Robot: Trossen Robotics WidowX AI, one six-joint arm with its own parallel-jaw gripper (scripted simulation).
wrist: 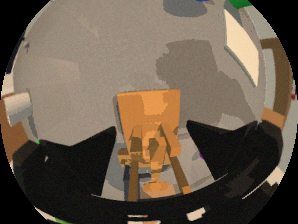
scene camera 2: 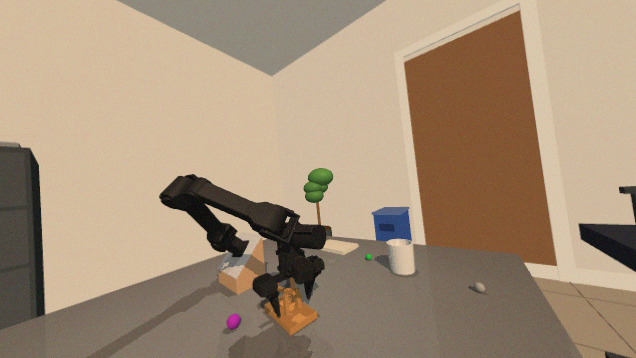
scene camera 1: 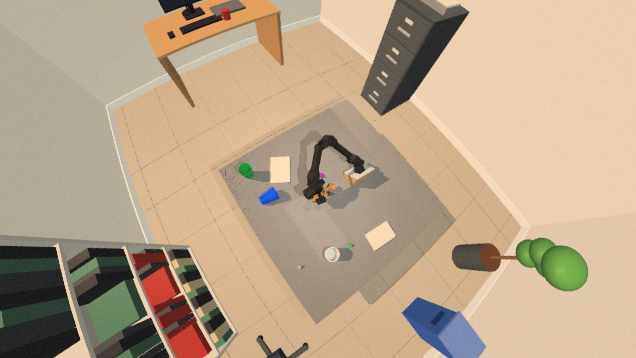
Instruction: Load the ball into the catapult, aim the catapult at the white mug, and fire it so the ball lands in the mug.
Labels:
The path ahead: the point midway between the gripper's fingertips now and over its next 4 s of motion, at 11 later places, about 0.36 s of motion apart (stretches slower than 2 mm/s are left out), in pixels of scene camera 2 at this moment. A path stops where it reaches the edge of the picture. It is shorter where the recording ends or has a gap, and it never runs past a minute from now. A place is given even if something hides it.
The gripper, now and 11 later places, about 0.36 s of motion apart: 294, 306; 292, 304; 295, 286; 314, 269; 322, 257; 323, 255; 326, 258; 326, 263; 326, 266; 325, 253; 324, 242; 325, 250

